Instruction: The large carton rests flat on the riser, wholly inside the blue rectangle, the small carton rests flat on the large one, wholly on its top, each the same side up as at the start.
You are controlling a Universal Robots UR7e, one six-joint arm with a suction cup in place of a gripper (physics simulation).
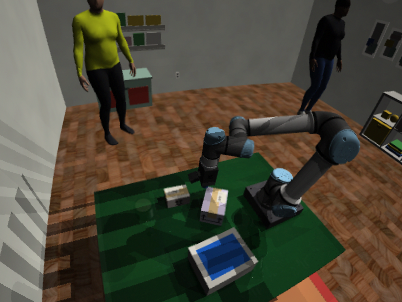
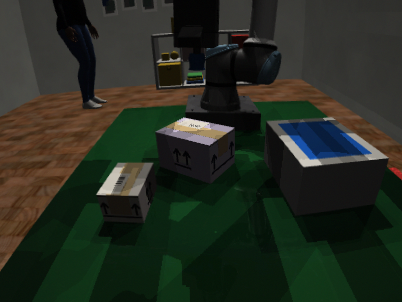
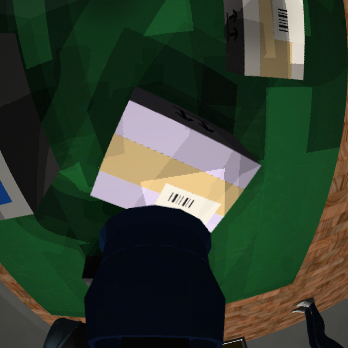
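Observation:
The large carton [image 1: 214, 205] [image 2: 196, 147] [image 3: 170, 155], lilac with a tan tape band and a white label on top, stands upright on the green table top. The small carton [image 1: 176, 195] [image 2: 126, 191] [image 3: 272, 40], whitish with tan tape, stands upright on the table apart from it. The riser [image 1: 232, 279] [image 2: 340, 186] [image 3: 17, 212] is a grey box with the blue rectangle [image 1: 223, 254] [image 2: 325, 139] [image 3: 3, 194] on its top, which bears no carton. My suction gripper [image 1: 206, 184] [image 2: 196, 62] [image 3: 156, 215] is off, holds nothing, and hangs above the table near the large carton's label end.
The arm's base [image 1: 272, 203] [image 2: 222, 111] stands on the green table top [image 1: 135, 240] [image 2: 150, 260], near the large carton. Two people, in yellow [image 1: 96, 40] and black [image 1: 330, 35], stand on the wooden floor. A shelf unit [image 2: 154, 62] is behind the robot.

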